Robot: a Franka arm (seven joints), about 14 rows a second.
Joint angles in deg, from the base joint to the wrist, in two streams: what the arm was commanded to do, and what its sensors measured. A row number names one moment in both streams.
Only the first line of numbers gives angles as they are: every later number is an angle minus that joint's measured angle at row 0.
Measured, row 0: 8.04, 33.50, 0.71, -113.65, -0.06, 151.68, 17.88
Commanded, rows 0 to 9: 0.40, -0.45, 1.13, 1.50, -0.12, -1.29, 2.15; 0.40, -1.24, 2.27, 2.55, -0.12, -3.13, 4.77; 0.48, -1.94, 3.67, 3.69, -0.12, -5.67, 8.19; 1.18, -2.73, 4.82, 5.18, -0.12, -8.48, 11.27; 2.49, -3.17, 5.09, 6.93, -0.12, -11.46, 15.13; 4.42, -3.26, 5.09, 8.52, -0.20, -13.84, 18.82; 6.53, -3.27, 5.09, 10.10, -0.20, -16.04, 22.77; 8.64, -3.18, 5.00, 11.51, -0.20, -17.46, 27.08; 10.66, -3.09, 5.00, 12.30, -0.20, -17.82, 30.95; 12.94, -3.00, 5.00, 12.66, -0.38, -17.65, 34.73
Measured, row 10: 9.54, -3.12, 5.44, 11.49, 0.03, -16.77, 28.13
